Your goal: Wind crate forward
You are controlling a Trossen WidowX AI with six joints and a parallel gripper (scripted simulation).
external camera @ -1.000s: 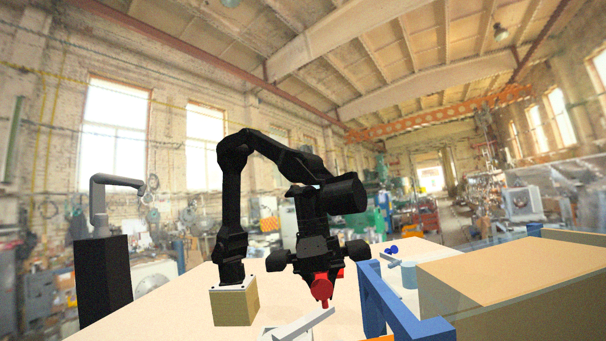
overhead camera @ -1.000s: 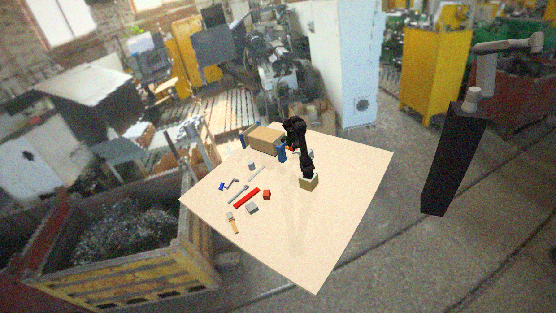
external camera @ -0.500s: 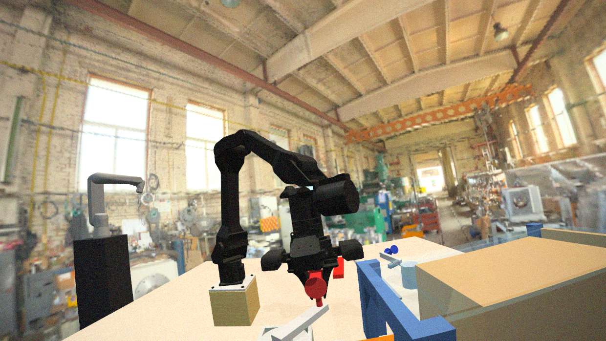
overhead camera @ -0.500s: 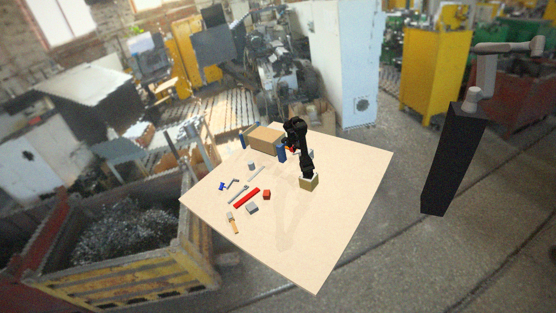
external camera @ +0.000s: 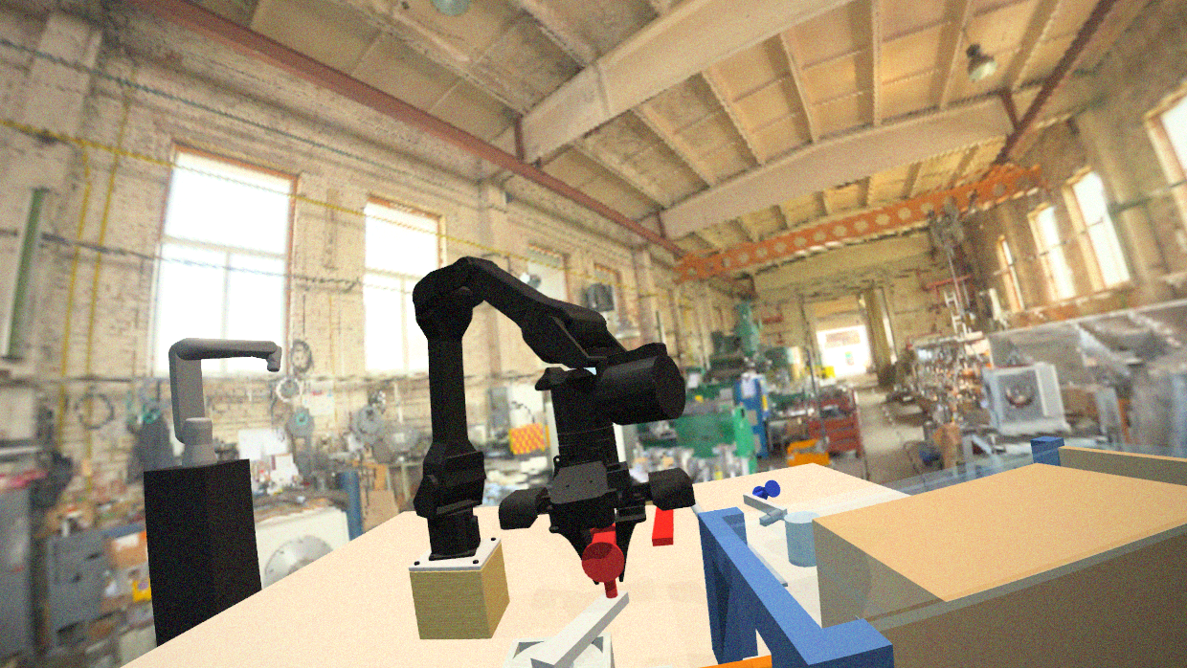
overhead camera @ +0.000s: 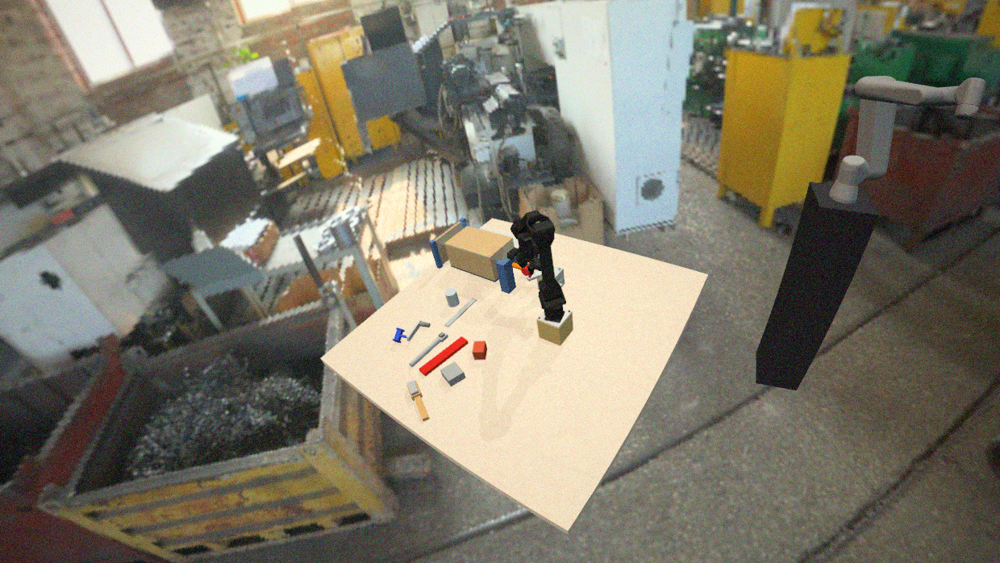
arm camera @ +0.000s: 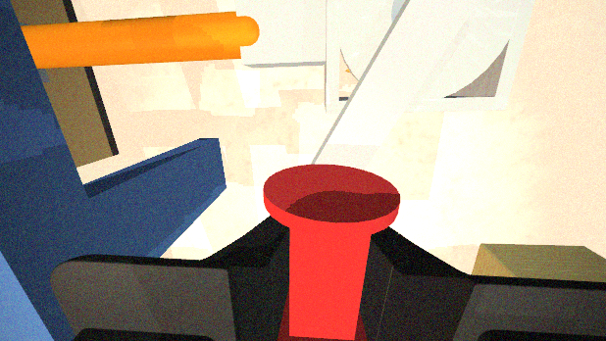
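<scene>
The red-knobbed winch handle lies 3 cm to the right of my gripper tip, 2 cm behind it and 1 cm below it. From my gripper tip the other things lie so: red knob (2 cm above); blue steel frame (11 cm to the right, 9 cm ahead, 1 cm below); grey winch (9 cm below, 8 cm to the right, 8 cm behind).
</scene>
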